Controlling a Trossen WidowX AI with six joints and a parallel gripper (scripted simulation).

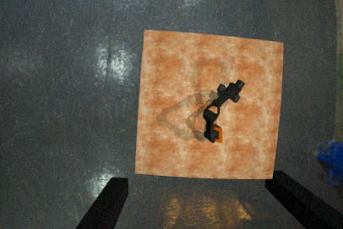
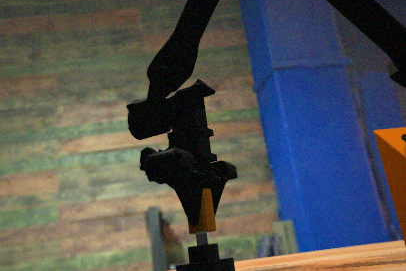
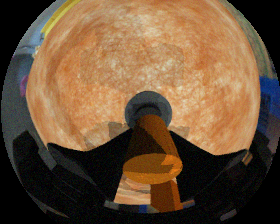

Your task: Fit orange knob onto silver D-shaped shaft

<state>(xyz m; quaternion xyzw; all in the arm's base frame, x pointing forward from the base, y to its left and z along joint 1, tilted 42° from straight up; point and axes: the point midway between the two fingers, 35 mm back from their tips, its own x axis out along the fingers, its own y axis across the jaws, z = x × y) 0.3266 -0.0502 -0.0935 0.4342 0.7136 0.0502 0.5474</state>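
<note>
Right now the dark round pedestal is 40 mm below my gripper tip. Round my gripper tip: orange knob (30 mm above).
</note>
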